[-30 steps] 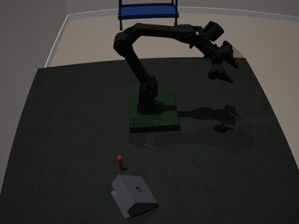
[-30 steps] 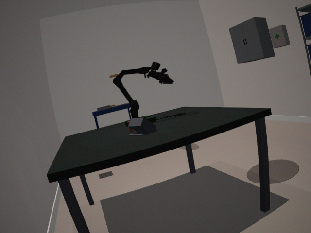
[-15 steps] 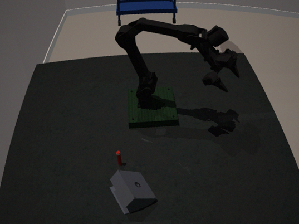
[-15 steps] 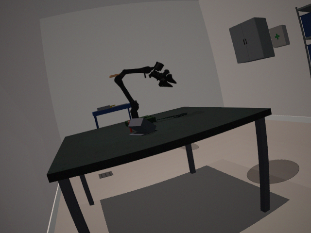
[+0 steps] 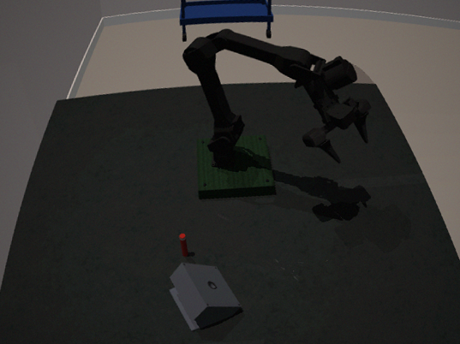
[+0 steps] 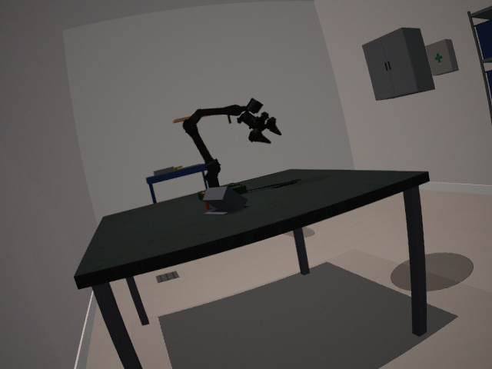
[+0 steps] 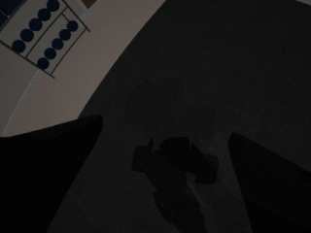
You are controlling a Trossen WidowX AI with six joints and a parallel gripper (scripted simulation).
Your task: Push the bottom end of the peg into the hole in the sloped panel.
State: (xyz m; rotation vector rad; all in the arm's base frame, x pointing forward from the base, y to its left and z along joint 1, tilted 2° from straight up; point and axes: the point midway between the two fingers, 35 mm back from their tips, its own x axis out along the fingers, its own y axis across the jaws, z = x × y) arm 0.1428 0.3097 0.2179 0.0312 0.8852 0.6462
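Right now the round red peg is 40 cm to the right of my gripper tip, 17 cm below it and 15 cm ahead of it. Round my gripper tip: grey sloped panel 34 cm to the right, 28 cm ahead, 19 cm below.
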